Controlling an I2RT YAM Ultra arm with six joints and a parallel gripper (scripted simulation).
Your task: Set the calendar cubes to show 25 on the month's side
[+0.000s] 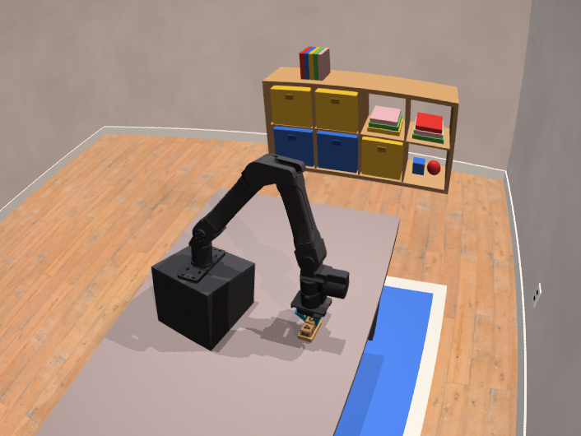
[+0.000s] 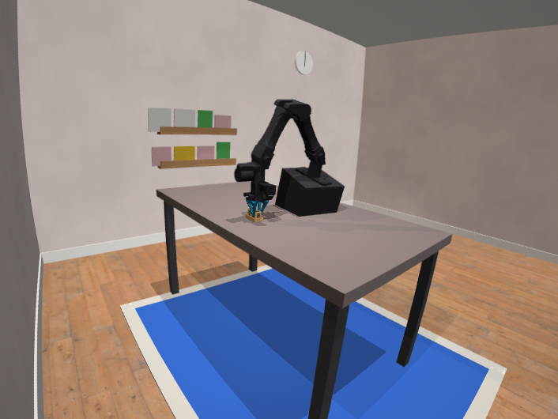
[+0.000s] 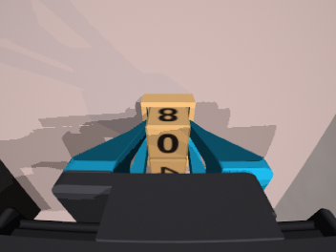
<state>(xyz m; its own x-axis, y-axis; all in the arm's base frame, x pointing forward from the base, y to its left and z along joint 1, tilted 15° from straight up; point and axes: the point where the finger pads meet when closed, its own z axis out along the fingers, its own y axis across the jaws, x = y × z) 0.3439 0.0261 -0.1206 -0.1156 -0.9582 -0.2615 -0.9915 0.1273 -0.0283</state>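
The wooden digit cube is right at my hand. Round my hand: tray: 2 cm to the right, 2 cm below.
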